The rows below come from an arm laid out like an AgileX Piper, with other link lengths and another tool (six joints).
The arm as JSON. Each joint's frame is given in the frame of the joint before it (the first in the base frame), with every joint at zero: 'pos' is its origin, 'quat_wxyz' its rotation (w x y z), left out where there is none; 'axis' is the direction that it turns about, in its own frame. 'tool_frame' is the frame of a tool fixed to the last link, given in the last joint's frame.
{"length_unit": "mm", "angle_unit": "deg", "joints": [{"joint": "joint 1", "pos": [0.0, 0.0, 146.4], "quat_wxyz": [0.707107, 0.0, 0.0, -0.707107], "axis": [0.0, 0.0, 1.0]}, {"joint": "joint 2", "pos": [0.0, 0.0, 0.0], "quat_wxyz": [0.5, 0.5, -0.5, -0.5], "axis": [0.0, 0.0, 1.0]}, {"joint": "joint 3", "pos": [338.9, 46.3, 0.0], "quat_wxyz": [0.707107, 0.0, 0.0, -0.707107], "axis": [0.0, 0.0, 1.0]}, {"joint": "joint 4", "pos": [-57.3, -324.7, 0.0], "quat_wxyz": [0.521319, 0.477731, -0.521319, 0.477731], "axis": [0.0, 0.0, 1.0]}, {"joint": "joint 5", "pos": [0.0, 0.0, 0.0], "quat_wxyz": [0.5, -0.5, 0.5, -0.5], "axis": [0.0, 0.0, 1.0]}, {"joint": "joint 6", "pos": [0.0, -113.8, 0.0], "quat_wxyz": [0.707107, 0.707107, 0.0, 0.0], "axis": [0.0, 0.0, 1.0]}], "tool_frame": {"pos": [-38.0, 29.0, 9.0], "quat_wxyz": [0.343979, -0.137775, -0.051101, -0.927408]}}
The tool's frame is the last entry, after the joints.
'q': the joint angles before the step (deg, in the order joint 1, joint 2, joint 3, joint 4, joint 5, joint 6). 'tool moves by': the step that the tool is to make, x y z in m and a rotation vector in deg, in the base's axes. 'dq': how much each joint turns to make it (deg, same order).
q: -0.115, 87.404, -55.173, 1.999, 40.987, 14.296
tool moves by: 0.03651, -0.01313, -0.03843, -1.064, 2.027, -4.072
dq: -0.784, 8.693, -3.617, -3.412, -3.077, 5.314
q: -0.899, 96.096, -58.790, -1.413, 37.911, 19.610
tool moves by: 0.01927, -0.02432, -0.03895, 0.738, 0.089, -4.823
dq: -2.643, 6.242, -0.604, -0.289, -5.481, 2.622
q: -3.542, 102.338, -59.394, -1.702, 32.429, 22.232
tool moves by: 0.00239, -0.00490, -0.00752, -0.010, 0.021, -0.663
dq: -0.541, 1.084, 0.000, -0.151, -1.060, 0.257
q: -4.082, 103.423, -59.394, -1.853, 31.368, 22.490
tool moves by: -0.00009, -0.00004, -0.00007, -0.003, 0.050, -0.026
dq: 0.001, -0.001, 0.001, -0.026, 0.051, 0.044
